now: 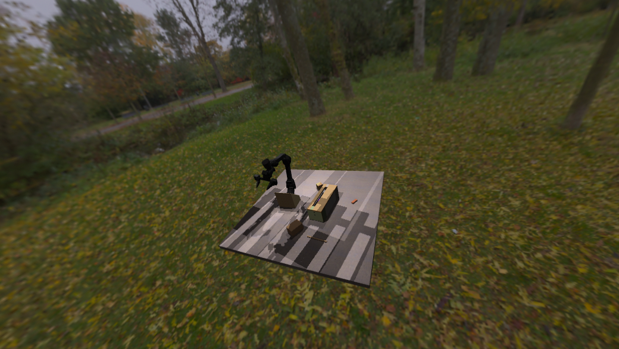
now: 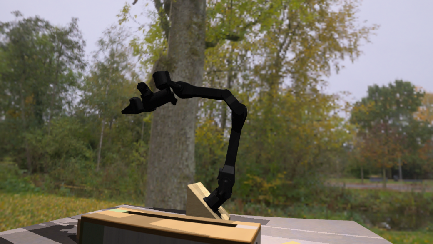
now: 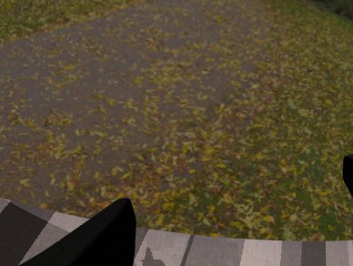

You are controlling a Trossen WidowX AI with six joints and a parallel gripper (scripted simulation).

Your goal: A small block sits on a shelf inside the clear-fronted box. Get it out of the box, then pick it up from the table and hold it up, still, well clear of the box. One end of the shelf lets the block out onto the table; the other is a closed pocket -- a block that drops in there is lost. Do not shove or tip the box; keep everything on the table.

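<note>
My gripper tip is now 400 mm above the wooden box, 370 mm to the right of it and 280 mm short of it. The rest, counted from my gripper tip: thin wooden stick (460 mm below, 380 mm ahead, 10 mm to the right); tan cube (650 mm to the left, 440 mm below, 160 mm ahead); purple block (380 mm below, 340 mm to the left, 290 mm ahead).
</note>
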